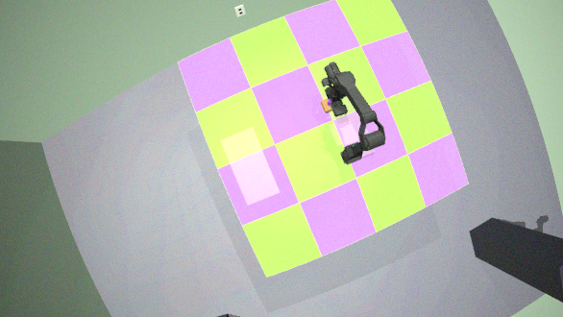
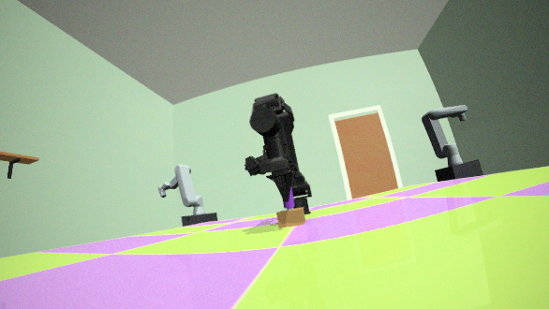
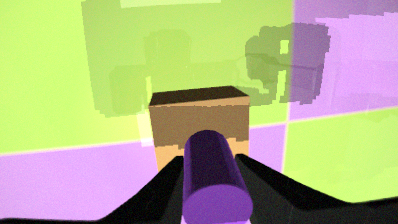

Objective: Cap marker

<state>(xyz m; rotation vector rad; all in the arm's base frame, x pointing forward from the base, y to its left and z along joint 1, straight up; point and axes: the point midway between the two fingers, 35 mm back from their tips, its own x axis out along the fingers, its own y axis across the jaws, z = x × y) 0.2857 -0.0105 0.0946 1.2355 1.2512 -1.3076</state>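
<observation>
Now: the purple cap 10 mm above my gripper tip.
</observation>
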